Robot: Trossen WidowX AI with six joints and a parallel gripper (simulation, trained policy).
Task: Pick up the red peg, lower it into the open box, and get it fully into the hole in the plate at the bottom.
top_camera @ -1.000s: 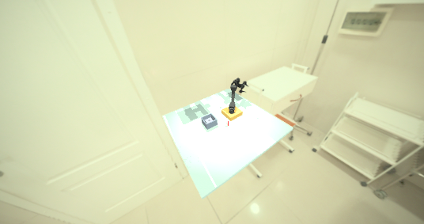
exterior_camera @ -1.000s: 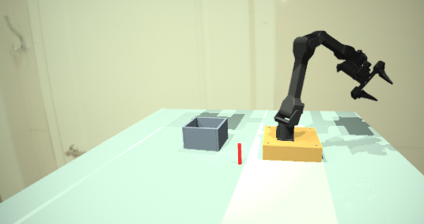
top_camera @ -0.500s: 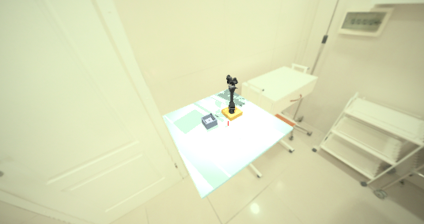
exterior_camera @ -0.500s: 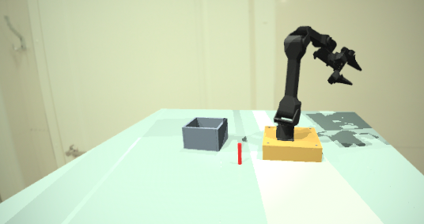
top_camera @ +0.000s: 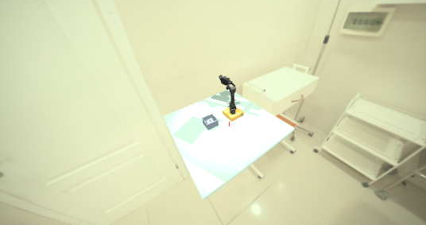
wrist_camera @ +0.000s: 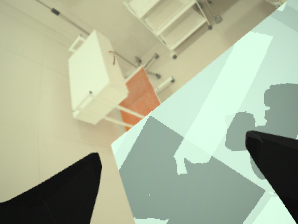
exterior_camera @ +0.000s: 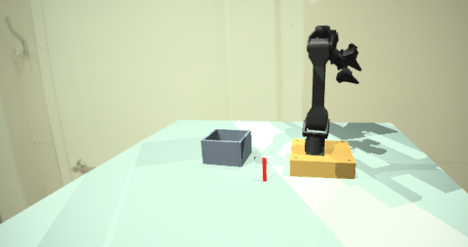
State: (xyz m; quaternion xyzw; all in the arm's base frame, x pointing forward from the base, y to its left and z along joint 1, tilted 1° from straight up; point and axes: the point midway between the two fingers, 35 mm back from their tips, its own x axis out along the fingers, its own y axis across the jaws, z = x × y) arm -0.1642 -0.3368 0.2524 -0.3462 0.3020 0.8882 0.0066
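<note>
The red peg is 36 cm ahead of my gripper tip, 47 cm to the left of it and 25 cm below it. Also, from my gripper tip: grey box: 54 cm ahead, 29 cm to the left, 27 cm below; then plate: 54 cm ahead, 29 cm to the left, 25 cm below.
</note>
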